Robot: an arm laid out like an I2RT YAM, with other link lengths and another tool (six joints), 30 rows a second.
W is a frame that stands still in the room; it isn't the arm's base.
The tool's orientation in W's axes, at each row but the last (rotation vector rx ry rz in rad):
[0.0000, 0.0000, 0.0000]
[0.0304, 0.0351, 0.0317]
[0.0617, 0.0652, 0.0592]
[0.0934, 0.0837, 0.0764]
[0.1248, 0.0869, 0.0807]
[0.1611, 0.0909, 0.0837]
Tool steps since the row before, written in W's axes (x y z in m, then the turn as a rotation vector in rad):
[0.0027, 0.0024, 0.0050, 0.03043, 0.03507, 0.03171]
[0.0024, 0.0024, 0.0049, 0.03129, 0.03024, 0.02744]
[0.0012, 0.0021, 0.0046, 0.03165, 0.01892, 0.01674]
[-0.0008, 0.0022, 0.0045, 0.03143, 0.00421, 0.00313]
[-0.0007, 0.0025, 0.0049, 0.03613, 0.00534, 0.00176]
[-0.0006, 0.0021, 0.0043, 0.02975, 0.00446, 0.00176]
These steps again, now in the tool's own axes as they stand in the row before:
[0.0027, 0.0024, 0.0050, 0.03043, 0.03507, 0.03171]
[0.0023, 0.0025, 0.0049, 0.03128, 0.03009, 0.02762]
[0.0010, 0.0023, 0.0045, 0.03162, 0.01811, 0.01766]
[-0.0010, 0.0027, 0.0042, 0.03132, 0.00221, 0.00546]
[-0.0009, 0.0032, 0.0045, 0.03619, 0.00280, 0.00440]
[-0.0008, 0.0028, 0.0038, 0.02978, 0.00242, 0.00392]

